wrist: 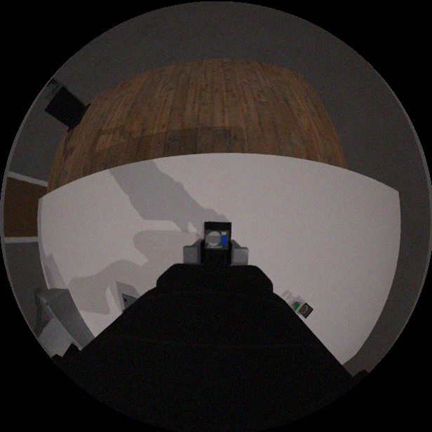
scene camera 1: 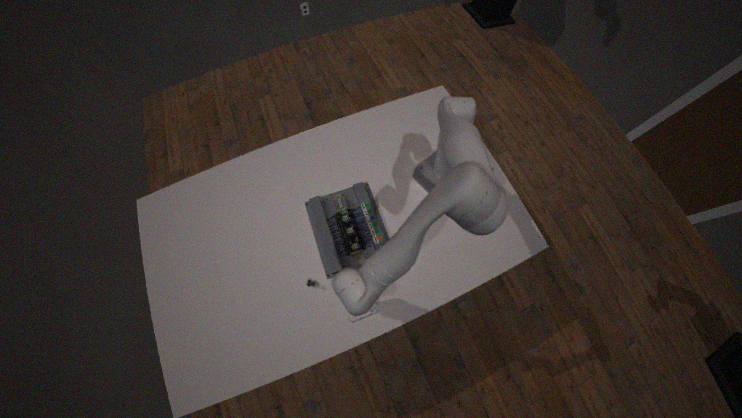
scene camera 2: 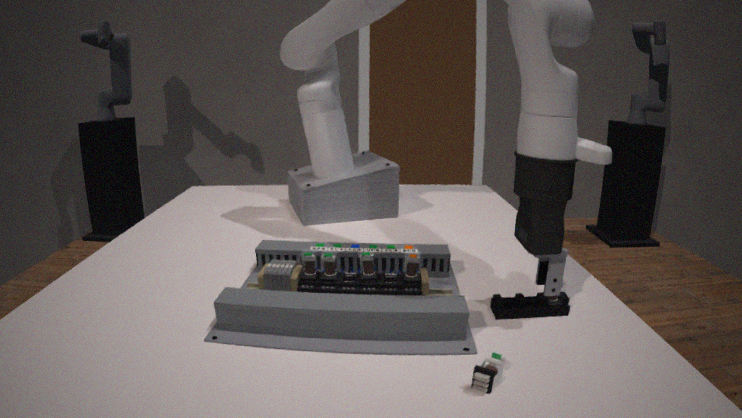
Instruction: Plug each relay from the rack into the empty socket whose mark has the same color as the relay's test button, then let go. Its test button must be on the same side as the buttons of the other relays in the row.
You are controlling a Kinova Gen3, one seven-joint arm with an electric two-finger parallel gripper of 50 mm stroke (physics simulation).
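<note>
The gripper appears in the pictures, and the wrist view shows it as well. A green-button relay and a grey panel are also there to be seen in the pictures.
</note>
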